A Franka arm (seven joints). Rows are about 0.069 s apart.
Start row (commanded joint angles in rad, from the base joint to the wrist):
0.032 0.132 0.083 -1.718 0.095 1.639 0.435
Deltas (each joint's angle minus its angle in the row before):
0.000 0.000 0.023 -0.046 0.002 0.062 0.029
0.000 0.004 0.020 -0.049 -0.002 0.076 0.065
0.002 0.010 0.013 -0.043 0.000 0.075 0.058
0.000 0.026 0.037 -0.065 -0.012 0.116 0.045
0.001 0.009 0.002 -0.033 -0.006 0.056 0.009
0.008 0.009 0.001 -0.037 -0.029 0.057 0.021
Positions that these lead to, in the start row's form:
0.032 0.132 0.106 -1.764 0.097 1.701 0.464
0.032 0.136 0.126 -1.813 0.095 1.777 0.529
0.034 0.146 0.139 -1.856 0.095 1.852 0.587
0.034 0.172 0.176 -1.921 0.083 1.968 0.632
0.035 0.181 0.178 -1.954 0.077 2.024 0.641
0.043 0.190 0.179 -1.991 0.048 2.081 0.662

